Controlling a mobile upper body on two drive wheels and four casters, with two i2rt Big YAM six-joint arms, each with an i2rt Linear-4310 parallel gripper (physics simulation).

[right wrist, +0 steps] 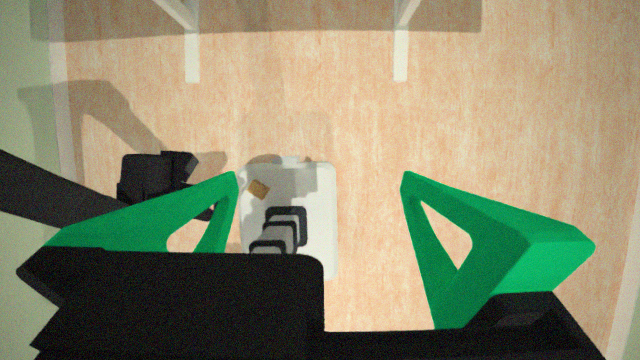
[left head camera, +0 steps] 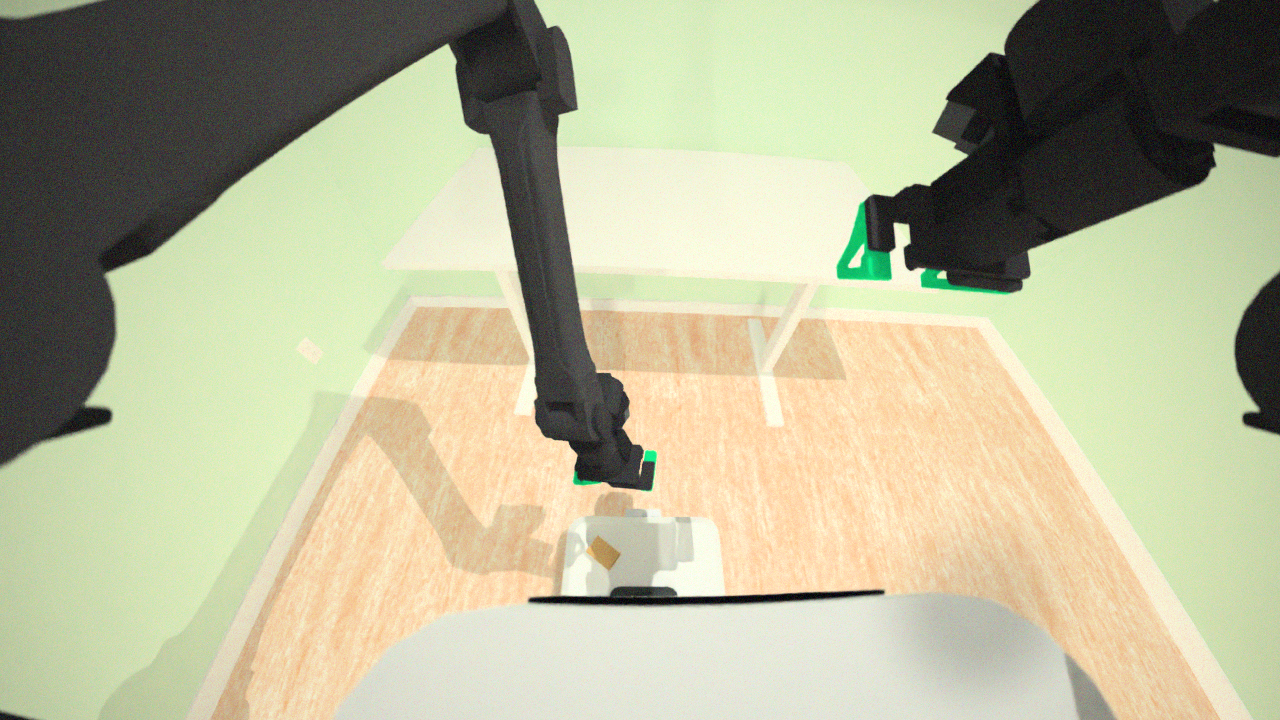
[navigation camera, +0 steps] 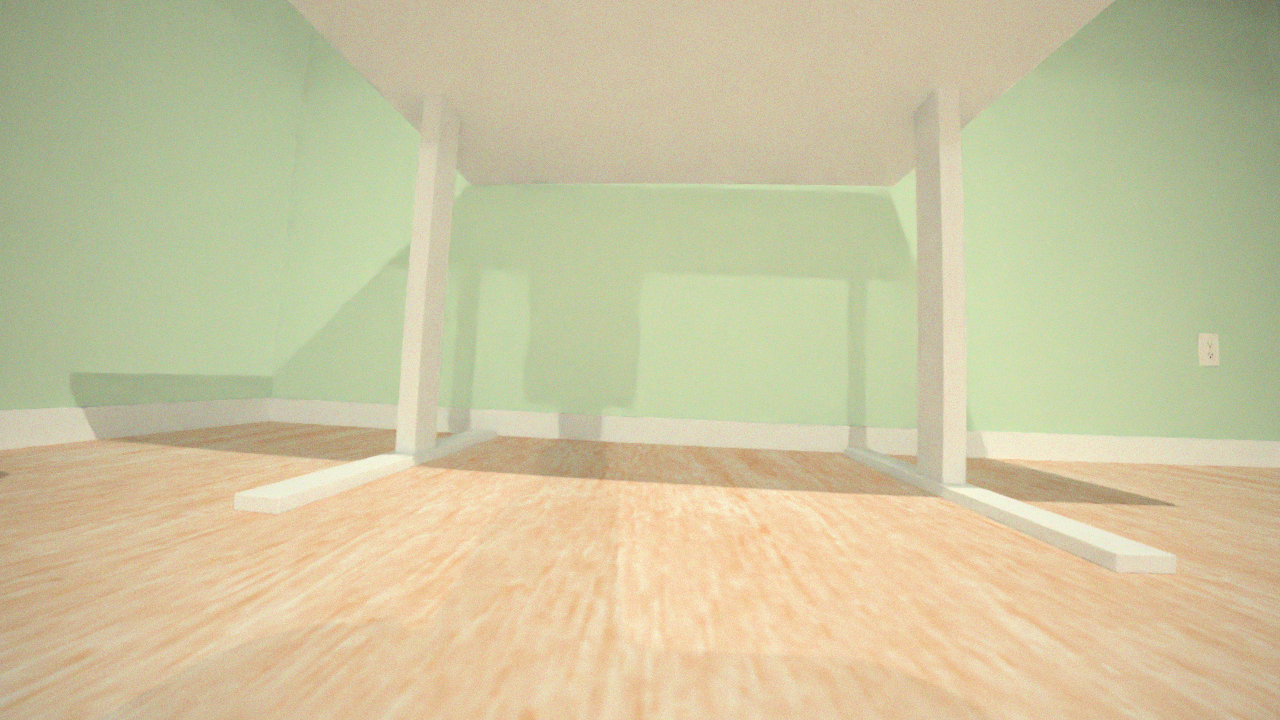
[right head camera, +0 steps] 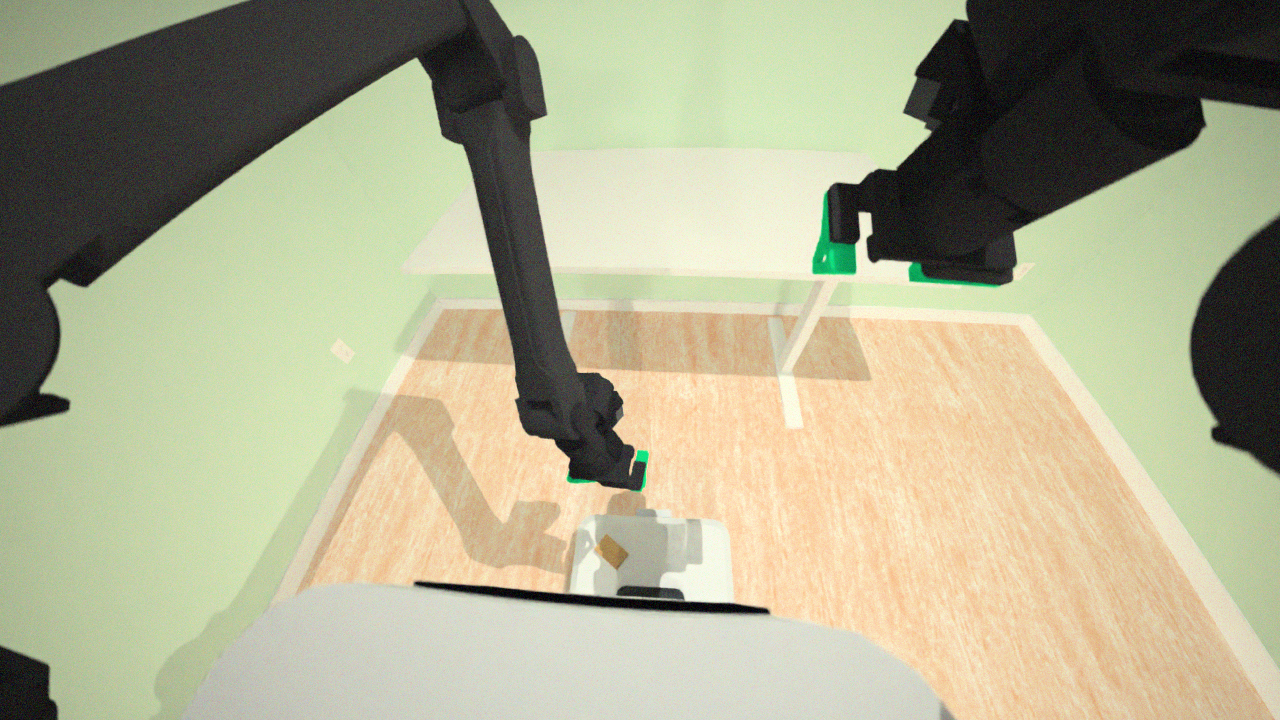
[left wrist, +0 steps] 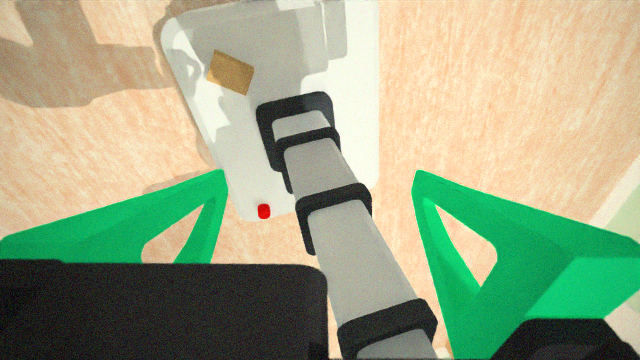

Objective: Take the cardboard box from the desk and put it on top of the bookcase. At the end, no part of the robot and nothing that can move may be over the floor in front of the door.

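Places are measured from the left arm's base along level axes (x left, y back, z up), in centimetres.
Pixels of known places: left gripper, between the fingertips: [left head camera: 625,481] [right head camera: 620,480] [left wrist: 319,180]; right gripper, between the fingertips: [right wrist: 319,180] [left head camera: 881,276] [right head camera: 862,271].
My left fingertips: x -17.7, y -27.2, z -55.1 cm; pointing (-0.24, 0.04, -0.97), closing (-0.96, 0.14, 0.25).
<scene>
Behind a point stands the place of what it marks.
The white desk [left head camera: 698,210] {y -105.7, x -38.1, z -46.0 cm} [right head camera: 680,210] {y -104.6, x -30.1, z -46.0 cm} stands ahead against the green wall; its underside and legs show in the navigation camera. The cardboard box, the bookcase and the door do not show in these views. My left gripper [left head camera: 617,474] {y -27.2, x -17.7, z -55.1 cm} [right head camera: 608,471] {y -27.2, x -17.7, z -55.1 cm} [left wrist: 319,180] {y -27.2, x -17.7, z -55.1 cm} is open and empty, pointing down above the front of my white base, short of the desk. My right gripper [left head camera: 904,275] {y -35.2, x -44.5, z -12.7 cm} [right head camera: 886,268] {y -35.2, x -44.5, z -12.7 cm} [right wrist: 319,180] {y -35.2, x -44.5, z -12.7 cm} is open and empty, held high; in the head views it overlaps the desk's right front corner.
My white base [left head camera: 702,546] {y -22.2, x -42.1, z -115.0 cm} [right head camera: 711,546] {y -23.1, x -42.0, z -115.0 cm} [left wrist: 355,125] {y 2.4, x -39.9, z -115.0 cm} [right wrist: 325,220] {y -2.6, x -42.6, z -115.0 cm} carries a small brown rectangular patch [left wrist: 230,72] {y -20.6, x -9.8, z -110.0 cm} [right wrist: 258,189] {y -20.4, x -10.3, z -110.0 cm}. The desk's legs [navigation camera: 429,268] {y -114.6, x 32.5, z -93.5 cm} [navigation camera: 939,286] {y -109.8, x -86.9, z -95.2 cm} end in long floor feet. A side wall [left head camera: 223,376] {y -63.9, x 127.5, z -79.7 cm} rises at the left, near my left arm.
</scene>
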